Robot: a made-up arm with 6 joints. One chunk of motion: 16 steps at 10 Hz.
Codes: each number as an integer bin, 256 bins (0 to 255) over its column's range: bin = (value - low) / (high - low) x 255, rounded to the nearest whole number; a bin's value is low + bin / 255 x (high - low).
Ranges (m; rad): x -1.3..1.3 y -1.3..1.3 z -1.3..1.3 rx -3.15..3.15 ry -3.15..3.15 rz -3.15..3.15
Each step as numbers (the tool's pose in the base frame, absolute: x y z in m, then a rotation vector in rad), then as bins.
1 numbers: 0.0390 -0.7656 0.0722 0.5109 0.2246 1.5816
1 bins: 131 52 135 148 137 192
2 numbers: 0.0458 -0.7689 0.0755 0.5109 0.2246 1.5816
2 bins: 132 52 135 148 137 192
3 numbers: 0.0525 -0.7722 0.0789 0.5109 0.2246 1.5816
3 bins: 133 52 135 148 137 192
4 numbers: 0.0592 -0.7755 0.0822 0.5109 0.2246 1.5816
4 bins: 133 51 136 148 137 192
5 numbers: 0.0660 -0.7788 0.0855 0.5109 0.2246 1.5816
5 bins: 134 51 136 148 137 192
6 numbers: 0.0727 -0.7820 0.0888 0.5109 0.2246 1.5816
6 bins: 135 51 136 148 137 192
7 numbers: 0.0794 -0.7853 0.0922 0.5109 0.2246 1.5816
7 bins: 135 50 137 148 137 192
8 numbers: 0.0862 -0.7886 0.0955 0.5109 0.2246 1.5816
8 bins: 136 50 137 148 137 192
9 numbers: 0.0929 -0.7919 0.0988 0.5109 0.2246 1.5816
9 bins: 137 50 137 148 137 192
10 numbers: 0.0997 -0.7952 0.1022 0.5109 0.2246 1.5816
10 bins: 137 50 138 148 137 192
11 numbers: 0.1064 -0.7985 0.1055 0.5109 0.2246 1.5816
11 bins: 138 49 138 148 137 192
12 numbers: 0.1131 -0.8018 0.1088 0.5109 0.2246 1.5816
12 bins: 139 49 138 148 137 192
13 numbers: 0.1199 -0.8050 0.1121 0.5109 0.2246 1.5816
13 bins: 139 49 138 148 137 192
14 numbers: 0.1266 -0.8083 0.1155 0.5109 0.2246 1.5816
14 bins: 140 48 139 148 137 192
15 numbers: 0.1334 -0.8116 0.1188 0.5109 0.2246 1.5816
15 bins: 141 48 139 148 137 192
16 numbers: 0.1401 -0.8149 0.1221 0.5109 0.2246 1.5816
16 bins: 141 48 139 148 137 192
